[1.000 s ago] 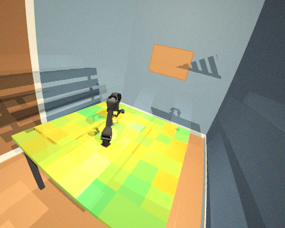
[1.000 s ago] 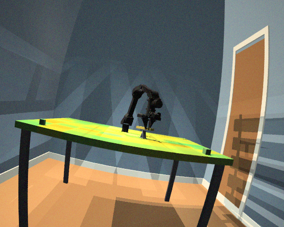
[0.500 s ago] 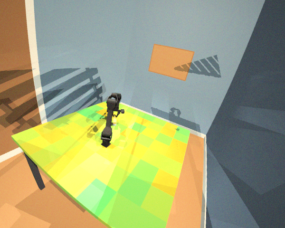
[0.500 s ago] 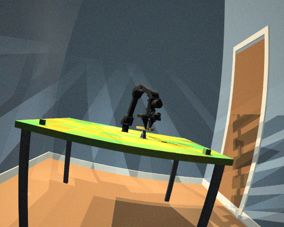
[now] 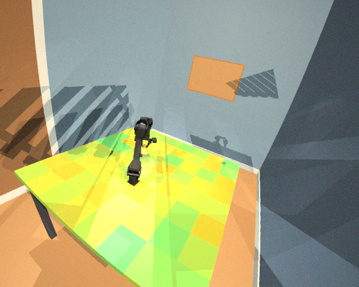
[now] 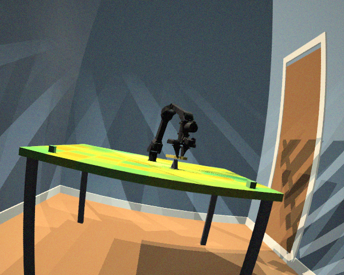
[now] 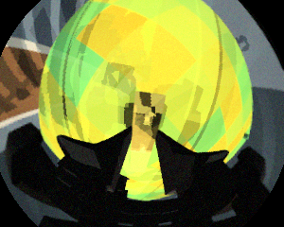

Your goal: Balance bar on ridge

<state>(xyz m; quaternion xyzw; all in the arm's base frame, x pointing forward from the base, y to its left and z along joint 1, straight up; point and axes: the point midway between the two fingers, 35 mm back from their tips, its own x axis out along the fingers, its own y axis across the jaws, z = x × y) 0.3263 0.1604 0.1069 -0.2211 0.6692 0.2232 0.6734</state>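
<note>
My gripper tip is now 2 cm past the bar and 2 cm to the left of it.
</note>
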